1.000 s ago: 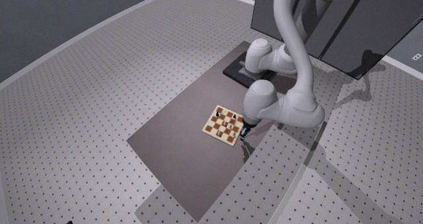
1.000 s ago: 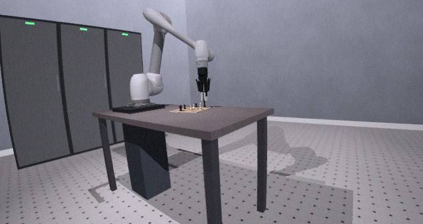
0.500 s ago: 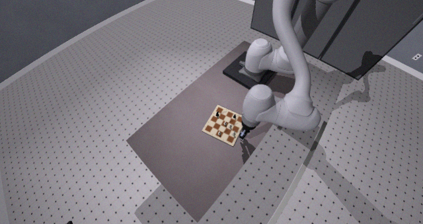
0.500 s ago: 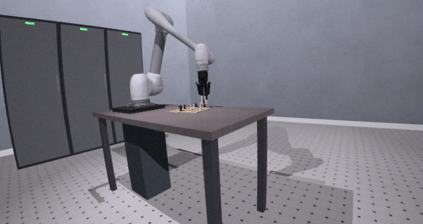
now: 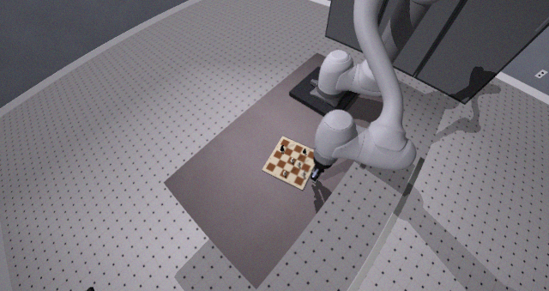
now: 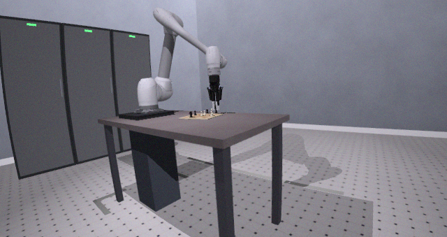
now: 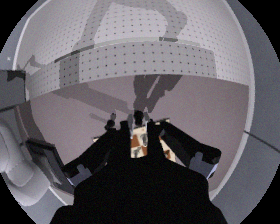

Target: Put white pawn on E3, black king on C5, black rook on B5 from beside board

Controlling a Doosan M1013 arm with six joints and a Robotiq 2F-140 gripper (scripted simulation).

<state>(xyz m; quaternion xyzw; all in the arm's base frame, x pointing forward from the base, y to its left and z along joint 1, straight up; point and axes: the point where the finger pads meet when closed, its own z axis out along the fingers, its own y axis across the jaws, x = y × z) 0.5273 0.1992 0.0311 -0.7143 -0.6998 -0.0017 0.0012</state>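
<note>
Right now the black chess piece is 30 mm below my hand. Round my hand: chessboard: 140 mm to the right, 60 mm below, 20 mm behind.
</note>
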